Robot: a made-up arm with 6 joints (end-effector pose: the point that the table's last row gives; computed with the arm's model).
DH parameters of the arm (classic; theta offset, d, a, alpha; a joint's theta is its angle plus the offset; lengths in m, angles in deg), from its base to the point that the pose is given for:
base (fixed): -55.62 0 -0.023 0
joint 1: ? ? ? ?
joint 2: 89.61 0 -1.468 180
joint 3: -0.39 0.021 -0.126 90
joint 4: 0 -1.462 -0.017 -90
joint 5: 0 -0.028 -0.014 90
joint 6: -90 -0.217 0.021 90
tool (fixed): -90 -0.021 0 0
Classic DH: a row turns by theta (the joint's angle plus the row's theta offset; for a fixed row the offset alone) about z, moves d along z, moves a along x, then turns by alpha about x.
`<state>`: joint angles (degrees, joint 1 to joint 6).
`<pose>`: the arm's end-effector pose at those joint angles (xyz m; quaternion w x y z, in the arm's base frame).
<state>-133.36 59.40 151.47 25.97 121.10 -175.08</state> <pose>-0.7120 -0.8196 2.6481 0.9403 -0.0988 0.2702 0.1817</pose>
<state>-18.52 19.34 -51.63 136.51 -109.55 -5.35</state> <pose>1.1680 -0.5726 0.7380 0.0134 0.8072 -0.4920 0.3259</pose>
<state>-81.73 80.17 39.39 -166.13 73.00 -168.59</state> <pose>0.2835 -2.6383 -0.2026 0.4316 0.4155 0.7390 -0.3082</pose>
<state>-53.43 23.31 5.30 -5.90 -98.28 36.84</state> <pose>1.2416 -1.6199 1.4375 0.5924 0.2417 0.7676 0.0371</pose>
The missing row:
joint 1: 55.62 0.585 0.166 -90
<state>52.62 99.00 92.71 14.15 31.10 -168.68</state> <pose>1.9462 2.6325 0.4657 0.0940 0.8462 0.4388 0.2875</pose>
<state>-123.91 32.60 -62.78 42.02 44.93 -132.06</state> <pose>-0.4887 -0.9318 0.2253 0.0137 0.7542 -0.4165 -0.5075</pose>
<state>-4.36 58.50 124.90 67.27 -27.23 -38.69</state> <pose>2.0120 -0.2015 2.8995 0.8541 -0.1129 -0.3931 -0.3213</pose>
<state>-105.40 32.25 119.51 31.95 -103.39 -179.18</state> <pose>-0.4118 -0.9701 3.2739 0.1202 -0.3597 0.9228 0.0680</pose>
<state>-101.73 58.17 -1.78 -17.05 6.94 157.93</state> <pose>-0.5431 -2.3348 0.0145 0.5074 -0.4056 0.7593 0.0380</pose>
